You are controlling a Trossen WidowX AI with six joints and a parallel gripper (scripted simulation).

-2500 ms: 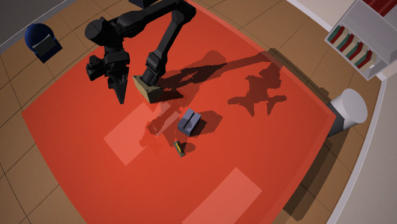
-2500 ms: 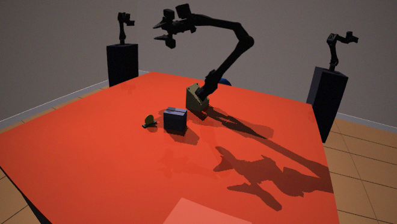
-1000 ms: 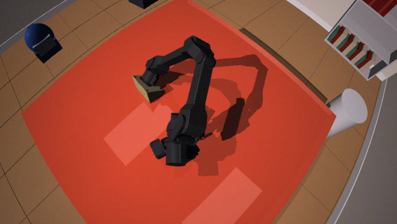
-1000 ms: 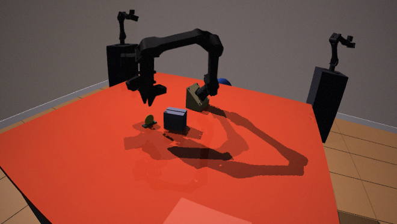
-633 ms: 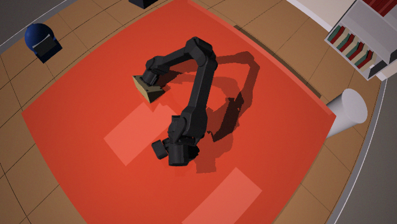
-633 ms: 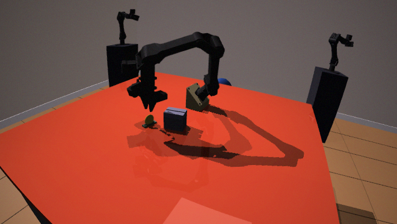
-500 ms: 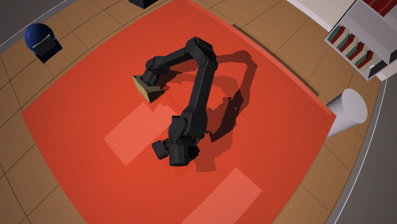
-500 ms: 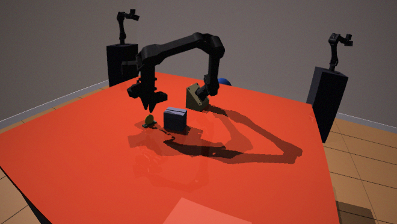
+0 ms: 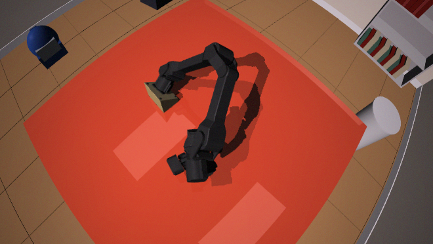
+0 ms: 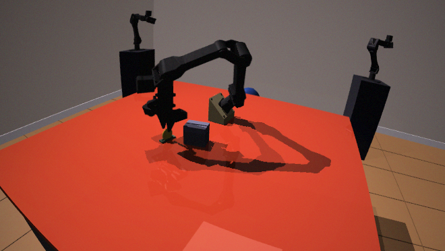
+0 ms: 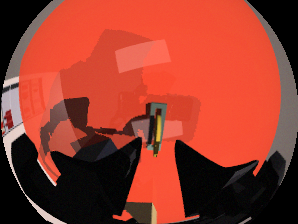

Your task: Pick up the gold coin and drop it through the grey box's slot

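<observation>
My gripper tip is 2 cm above the gold coin.
</observation>
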